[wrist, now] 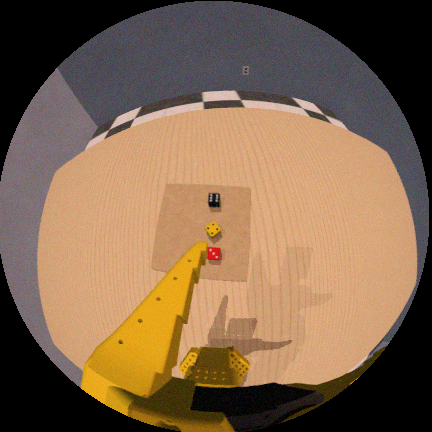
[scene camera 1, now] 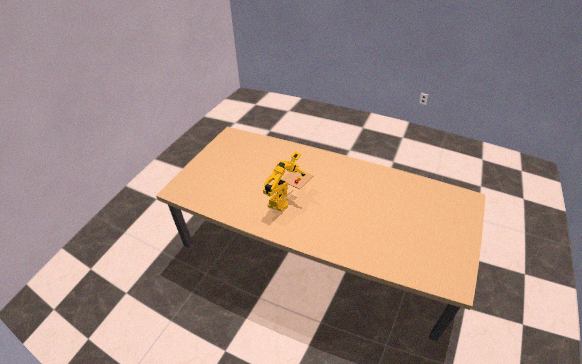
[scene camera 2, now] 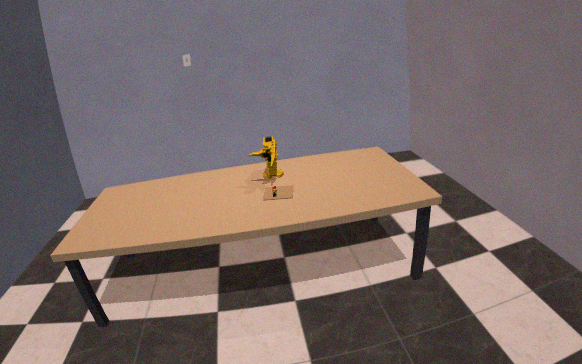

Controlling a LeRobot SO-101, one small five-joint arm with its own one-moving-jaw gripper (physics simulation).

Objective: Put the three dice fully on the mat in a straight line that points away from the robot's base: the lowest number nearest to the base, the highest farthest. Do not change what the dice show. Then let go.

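Places are measured from the arm's base along level axes (x right, y down, z ahead), in centimetres.
Pixels of known places: end effector, tool point: [wrist: 206,250] [scene camera 1: 296,166] [scene camera 2: 270,165]; arm's base, origin of the base link: [wrist: 213,357] [scene camera 1: 279,202] [scene camera 2: 274,176].
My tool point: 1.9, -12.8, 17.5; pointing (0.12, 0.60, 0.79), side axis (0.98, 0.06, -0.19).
For each thing: its top centre in the pictures, then the offset to it from my tool point, as dx, dy, dz. Level surfaces: height alone.
- red die, middle of its top: [wrist: 213,253] [scene camera 2: 274,186] [scene camera 1: 296,180] -0.3, +10.8, +0.3
- yellow die, middle of its top: [wrist: 212,228] [scene camera 2: 274,189] -0.1, +10.8, +3.5
- black die, middle of its top: [wrist: 213,197] [scene camera 2: 274,192] +0.4, +10.8, +7.8
- brown mat, middle of its top: [wrist: 200,227] [scene camera 2: 278,192] [scene camera 1: 297,177] -1.8, +12.4, +4.2
- wooden table, its level: dy +12.8
A red die [scene camera 1: 296,181] [scene camera 2: 274,187] [wrist: 214,253] showing three, a yellow die [scene camera 2: 274,191] [wrist: 213,229] showing four and a black die [scene camera 2: 274,195] [wrist: 214,200] showing six lie apart, fully on the brown mat [scene camera 1: 300,186] [scene camera 2: 286,193] [wrist: 180,220]. They form a nearly straight line leading away from the base: red nearest, yellow between, black farthest. The yellow die is turned relative to the others. My gripper [scene camera 2: 262,158] is fully open and empty, raised above the table. In the wrist view its fixed jaw's tip appears just left of the red die; the moving jaw is swung out to the side.
The arm's yellow base [scene camera 1: 277,204] [scene camera 2: 273,174] stands on the wooden table [scene camera 1: 380,215] [scene camera 2: 175,210] [wrist: 310,200], short of the mat's near edge. Arm shadows fall on the table at the near right of the mat in the wrist view.
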